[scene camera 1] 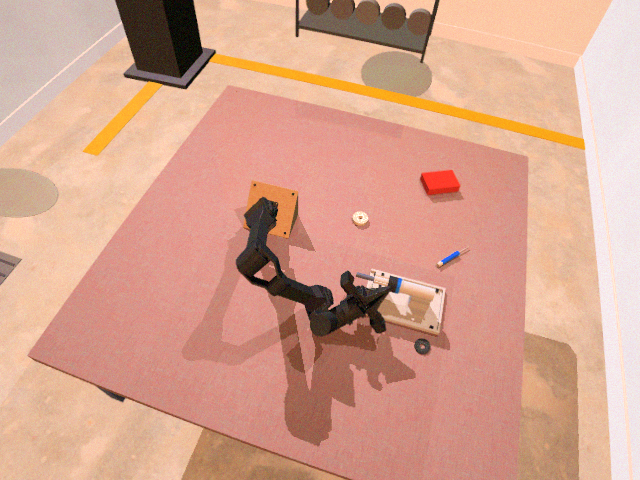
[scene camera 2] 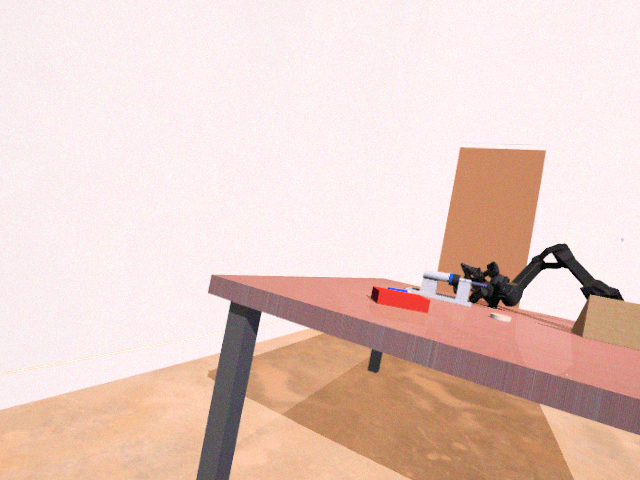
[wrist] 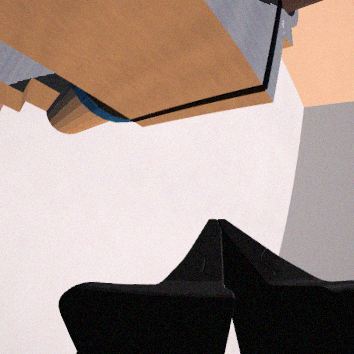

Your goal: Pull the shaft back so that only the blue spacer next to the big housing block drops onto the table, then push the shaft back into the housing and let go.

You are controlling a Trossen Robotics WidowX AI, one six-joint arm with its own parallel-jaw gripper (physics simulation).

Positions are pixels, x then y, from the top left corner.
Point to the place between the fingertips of my gripper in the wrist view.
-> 215,226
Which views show the red block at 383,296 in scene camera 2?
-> Scene camera 1 and scene camera 2 only.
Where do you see a shaft fixture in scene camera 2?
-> At 428,288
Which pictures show my gripper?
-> Scene camera 1, scene camera 2 and the wrist view: all of them.
